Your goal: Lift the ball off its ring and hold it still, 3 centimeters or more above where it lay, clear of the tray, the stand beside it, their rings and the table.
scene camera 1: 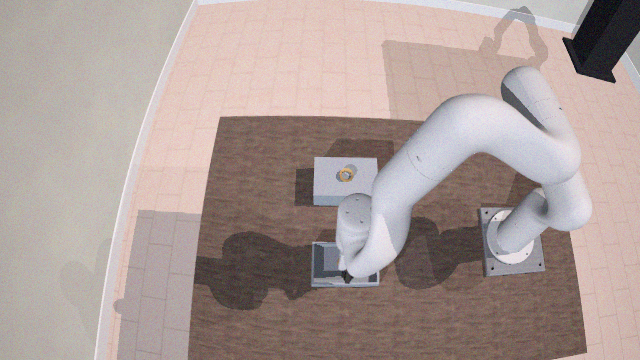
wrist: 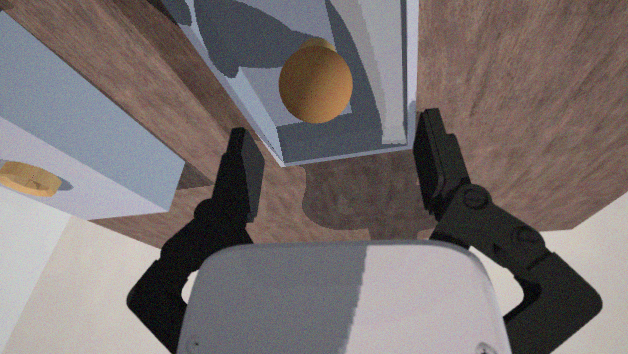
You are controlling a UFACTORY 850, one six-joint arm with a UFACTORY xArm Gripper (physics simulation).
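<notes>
The orange ball (wrist: 315, 85) rests in the grey tray (wrist: 350, 157) (scene camera 1: 345, 286), and part of its ring (wrist: 320, 42) shows just behind it in the wrist view. In the scene view the arm hides nearly all of the ball. My gripper (wrist: 332, 136) (scene camera 1: 347, 276) is open and empty, over the tray's front part in the scene view. In the wrist view the ball appears between the lines of the two fingers and beyond their tips, touching neither. The exact height of the fingertips over the tray is hard to tell.
The grey box-shaped stand (scene camera 1: 365, 170) (wrist: 95, 102) is beside the tray, with an orange ring (scene camera 1: 346, 180) (wrist: 30, 189) on its top. A strip of the brown table (scene camera 1: 260, 200) separates them. The arm's elbow and wrist pass over the stand's right side in the scene view.
</notes>
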